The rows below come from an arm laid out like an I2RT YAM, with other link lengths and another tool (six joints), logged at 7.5 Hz.
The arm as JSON. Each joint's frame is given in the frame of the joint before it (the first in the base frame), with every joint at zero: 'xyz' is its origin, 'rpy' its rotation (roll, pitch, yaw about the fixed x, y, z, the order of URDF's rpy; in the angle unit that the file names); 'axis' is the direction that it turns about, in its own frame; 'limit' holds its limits. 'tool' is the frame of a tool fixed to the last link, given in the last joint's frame.
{
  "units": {
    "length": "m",
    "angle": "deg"
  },
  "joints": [
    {
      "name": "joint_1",
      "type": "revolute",
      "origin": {
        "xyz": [
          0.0,
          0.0,
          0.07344
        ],
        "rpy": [
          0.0,
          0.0,
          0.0
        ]
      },
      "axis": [
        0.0,
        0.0,
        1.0
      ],
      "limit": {
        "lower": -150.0,
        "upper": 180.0
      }
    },
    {
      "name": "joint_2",
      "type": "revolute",
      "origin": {
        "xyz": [
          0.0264,
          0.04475,
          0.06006
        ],
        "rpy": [
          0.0,
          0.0,
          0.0
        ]
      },
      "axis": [
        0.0,
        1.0,
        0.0
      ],
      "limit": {
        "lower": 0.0,
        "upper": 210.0
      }
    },
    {
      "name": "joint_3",
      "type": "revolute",
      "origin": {
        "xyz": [
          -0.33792,
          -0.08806,
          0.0
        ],
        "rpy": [
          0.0,
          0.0,
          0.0
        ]
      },
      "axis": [
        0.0,
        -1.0,
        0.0
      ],
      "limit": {
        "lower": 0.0,
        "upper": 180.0
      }
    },
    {
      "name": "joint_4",
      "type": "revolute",
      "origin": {
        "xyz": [
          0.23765,
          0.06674,
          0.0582
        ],
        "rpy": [
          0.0,
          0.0,
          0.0
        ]
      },
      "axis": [
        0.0,
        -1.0,
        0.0
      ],
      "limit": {
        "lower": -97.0,
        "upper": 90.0
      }
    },
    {
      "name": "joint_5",
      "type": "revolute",
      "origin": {
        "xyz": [
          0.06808,
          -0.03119,
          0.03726
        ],
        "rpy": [
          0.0,
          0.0,
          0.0
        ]
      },
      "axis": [
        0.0,
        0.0,
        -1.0
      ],
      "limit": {
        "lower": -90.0,
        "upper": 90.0
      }
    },
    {
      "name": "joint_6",
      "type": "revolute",
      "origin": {
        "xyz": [
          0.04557,
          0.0,
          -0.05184
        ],
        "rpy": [
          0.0,
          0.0,
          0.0
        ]
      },
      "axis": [
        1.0,
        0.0,
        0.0
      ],
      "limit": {
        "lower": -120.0,
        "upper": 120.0
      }
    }
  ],
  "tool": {
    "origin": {
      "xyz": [
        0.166,
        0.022,
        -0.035
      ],
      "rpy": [
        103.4,
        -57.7,
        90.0
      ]
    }
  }
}
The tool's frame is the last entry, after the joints.
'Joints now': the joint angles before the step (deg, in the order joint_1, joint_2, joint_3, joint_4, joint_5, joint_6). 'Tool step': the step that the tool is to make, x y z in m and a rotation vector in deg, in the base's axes. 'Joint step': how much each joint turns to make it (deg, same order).
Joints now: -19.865, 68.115, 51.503, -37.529, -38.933, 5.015
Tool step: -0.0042, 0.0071, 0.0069, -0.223, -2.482, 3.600
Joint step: 0.015, -0.528, 0.354, -0.611, -2.620, -3.312
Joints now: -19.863, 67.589, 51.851, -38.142, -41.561, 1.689
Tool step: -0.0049, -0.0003, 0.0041, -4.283, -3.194, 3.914
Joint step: 0.434, -0.963, 1.310, -1.842, 0.322, -6.075
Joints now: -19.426, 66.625, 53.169, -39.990, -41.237, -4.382
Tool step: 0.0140, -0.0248, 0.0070, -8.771, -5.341, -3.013
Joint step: 0.449, -2.375, 1.234, 3.147, 7.221, -1.936
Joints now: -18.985, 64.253, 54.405, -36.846, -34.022, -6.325
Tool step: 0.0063, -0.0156, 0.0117, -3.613, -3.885, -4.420
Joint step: 0.089, -2.989, -0.088, 2.913, 4.746, 1.835
